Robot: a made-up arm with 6 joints.
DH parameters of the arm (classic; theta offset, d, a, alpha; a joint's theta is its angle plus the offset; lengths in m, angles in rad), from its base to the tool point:
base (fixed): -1.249 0 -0.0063 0
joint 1: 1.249 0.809 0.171 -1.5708
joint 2: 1.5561 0 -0.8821 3.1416
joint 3: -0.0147 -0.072 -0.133 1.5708
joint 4: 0 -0.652 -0.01 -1.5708
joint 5: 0 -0.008 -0.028 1.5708
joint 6: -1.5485 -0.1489 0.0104 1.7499
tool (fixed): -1.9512 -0.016 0 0
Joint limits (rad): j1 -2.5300..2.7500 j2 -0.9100..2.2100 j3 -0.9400..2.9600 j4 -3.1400..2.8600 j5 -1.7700..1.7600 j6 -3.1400..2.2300
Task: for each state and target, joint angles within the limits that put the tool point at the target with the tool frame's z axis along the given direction. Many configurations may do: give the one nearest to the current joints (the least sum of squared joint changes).
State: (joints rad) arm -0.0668 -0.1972 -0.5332 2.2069 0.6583 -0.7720
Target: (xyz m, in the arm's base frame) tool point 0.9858 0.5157 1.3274 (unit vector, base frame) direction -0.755 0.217 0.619
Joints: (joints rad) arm 0.2876 0.4000 -0.1493 1.9567 1.4120 -0.3617
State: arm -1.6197 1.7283 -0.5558 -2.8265 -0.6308 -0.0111
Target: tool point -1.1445 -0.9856 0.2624 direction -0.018 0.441 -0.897
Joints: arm -2.4817 1.4662 0.2516 -2.7807 -0.6812 0.1216
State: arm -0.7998 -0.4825 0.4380 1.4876 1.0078 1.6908
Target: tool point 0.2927 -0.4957 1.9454 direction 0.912 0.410 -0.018
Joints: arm -1.2446 -0.3724 -0.2438 0.4900 0.5933 1.0862
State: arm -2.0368 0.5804 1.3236 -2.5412 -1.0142 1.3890
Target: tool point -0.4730 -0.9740 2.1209 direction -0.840 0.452 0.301
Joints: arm -2.0977 0.8224 1.6709 -3.0740 -1.2717 1.3404
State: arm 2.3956 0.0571 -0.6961 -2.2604 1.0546 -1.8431
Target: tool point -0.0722 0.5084 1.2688 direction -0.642 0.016 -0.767
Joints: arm 1.8174 -0.2338 -0.9044 -2.3308 1.1047 -2.2422
